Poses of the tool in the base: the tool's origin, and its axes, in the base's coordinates. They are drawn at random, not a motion.
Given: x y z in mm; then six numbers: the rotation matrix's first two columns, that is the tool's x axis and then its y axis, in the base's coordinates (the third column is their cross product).
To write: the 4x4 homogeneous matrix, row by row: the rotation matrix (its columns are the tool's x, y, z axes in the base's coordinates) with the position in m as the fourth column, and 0 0 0 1 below. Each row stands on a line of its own. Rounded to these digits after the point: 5 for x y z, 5 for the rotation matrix.
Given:
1: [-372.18 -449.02 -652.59 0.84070 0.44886 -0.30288 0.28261 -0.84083 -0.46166]
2: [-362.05 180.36 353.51 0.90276 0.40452 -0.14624 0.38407 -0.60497 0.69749]
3: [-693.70 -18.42 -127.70 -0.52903 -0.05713 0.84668 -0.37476 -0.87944 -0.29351]
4: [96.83 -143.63 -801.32 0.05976 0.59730 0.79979 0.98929 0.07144 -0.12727]
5: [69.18 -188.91 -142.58 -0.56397 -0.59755 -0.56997 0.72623 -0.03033 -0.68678]
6: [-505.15 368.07 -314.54 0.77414 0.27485 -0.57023 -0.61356 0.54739 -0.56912]
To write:
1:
0.84070 0.28261 -0.46189 -0.37218
0.44886 -0.84083 0.30252 -0.44902
-0.30288 -0.46166 -0.83374 -0.65259
0 0 0 1

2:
0.90276 0.38407 0.19368 -0.36205
0.40452 -0.60497 -0.68583 0.18036
-0.14624 0.69749 -0.70151 0.35351
0 0 0 1

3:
-0.52903 -0.37476 0.76137 -0.69370
-0.05713 -0.87944 -0.47258 -0.01842
0.84668 -0.29351 0.44384 -0.12770
0 0 0 1

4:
0.05976 0.98929 -0.13316 0.09683
0.59730 0.07144 0.79883 -0.14363
0.79979 -0.12727 -0.58663 -0.80132
0 0 0 1

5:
-0.56397 0.72623 0.39310 0.06918
-0.59755 -0.03033 -0.80125 -0.18891
-0.56997 -0.68678 0.45106 -0.14258
0 0 0 1

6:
0.77414 -0.61356 0.15572 -0.50515
0.27485 0.54739 0.79045 0.36807
-0.57023 -0.56912 0.59239 -0.31454
0 0 0 1

